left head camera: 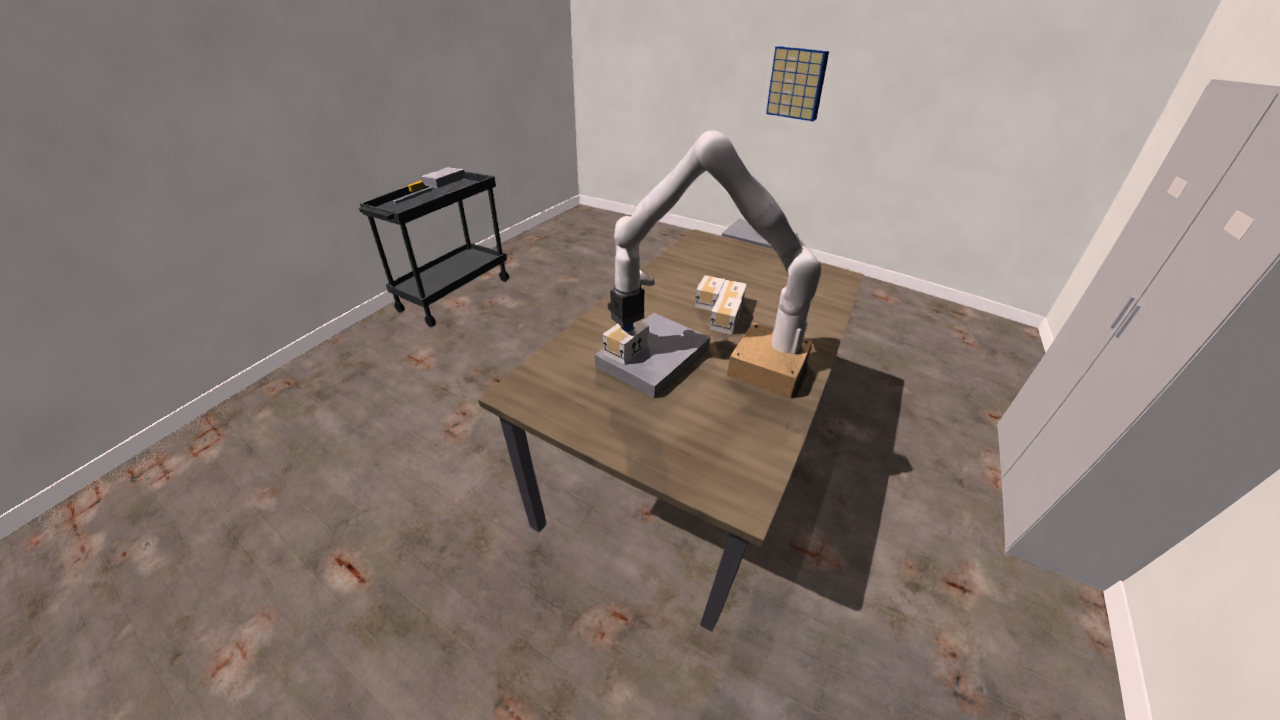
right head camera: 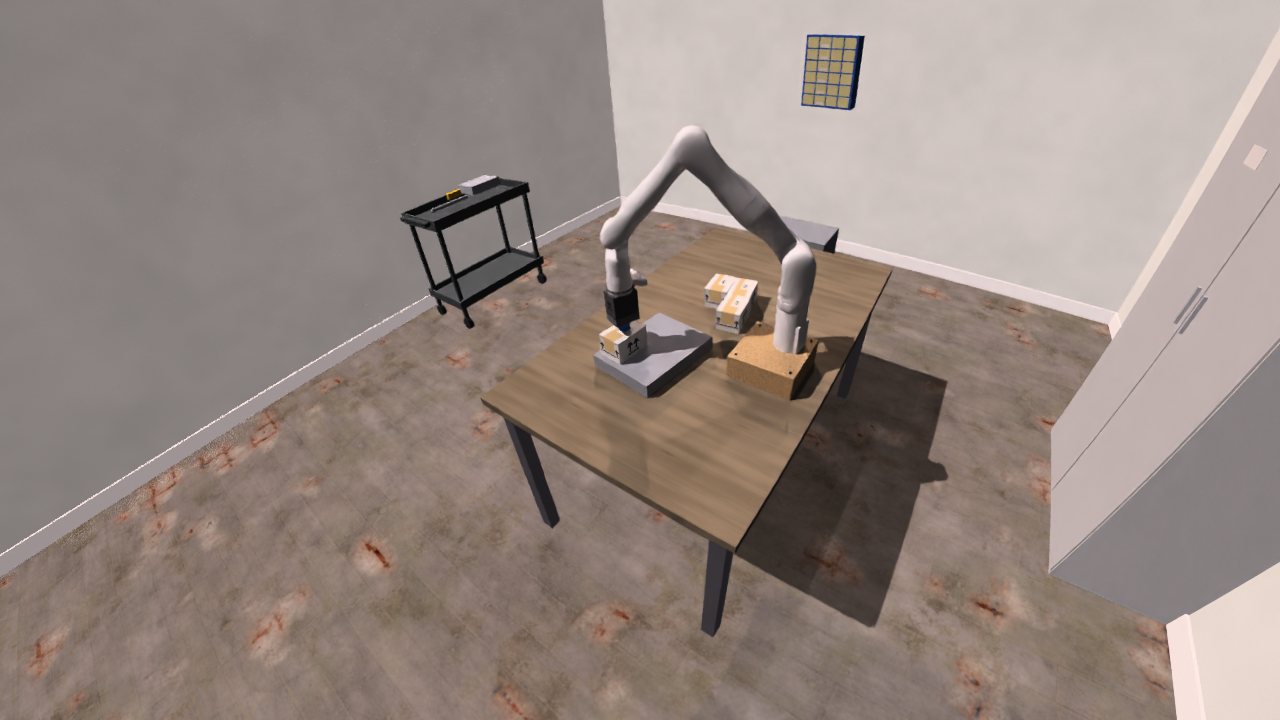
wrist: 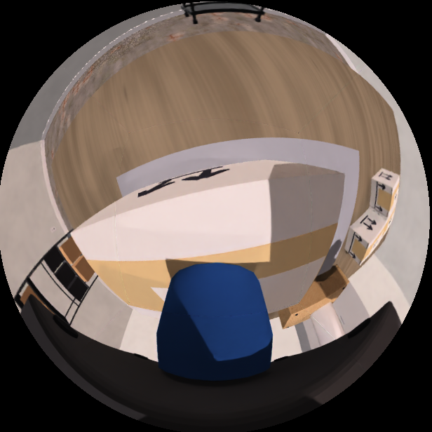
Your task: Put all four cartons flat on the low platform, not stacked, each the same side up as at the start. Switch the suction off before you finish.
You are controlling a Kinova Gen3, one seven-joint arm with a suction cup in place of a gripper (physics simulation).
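Frame: origin at the arm's base, x back, y right, z up, level; millimetres.
Seen in the pictures: hand, its tool point: (left head camera: 627, 331) (right head camera: 624, 331); arm's base, origin of its link: (left head camera: 785, 344) (right head camera: 787, 344).
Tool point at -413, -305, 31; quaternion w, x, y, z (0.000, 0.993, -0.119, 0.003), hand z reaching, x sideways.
Observation:
Offsets run from my tool point to a thing's top centre, as dx, dy, dz. Level surfaces: height alone.
My suction cup (left head camera: 629, 327) (right head camera: 623, 327) (wrist: 215, 285) is on the top of a white carton @[+3, -11, +13] (left head camera: 614, 345) (right head camera: 611, 344) (wrist: 220, 215) with an orange tape band and holds it level. This carton is at the left corner of the grey low platform @[+59, +66, -67] (left head camera: 666, 365) (right head camera: 666, 361) (wrist: 300, 148), on it or a hair above; I cannot tell which. Farther back on the table, a smaller-looking carton @[+15, +496, -35] (left head camera: 709, 291) (right head camera: 717, 289) (wrist: 385, 192) stands against a longer carton shape @[+141, +400, -35] (left head camera: 728, 306) (right head camera: 736, 305) (wrist: 369, 230). Whether the longer shape is one carton or two in a row is unclear.
The arm's wooden base block (left head camera: 765, 365) (right head camera: 765, 362) (wrist: 317, 300) stands right of the platform on the wooden table @[dz -115] (left head camera: 698, 438) (right head camera: 680, 438) (wrist: 225, 85). The arm arches high between base and platform. A black trolley (left head camera: 447, 202) (right head camera: 483, 209) stands beyond the table.

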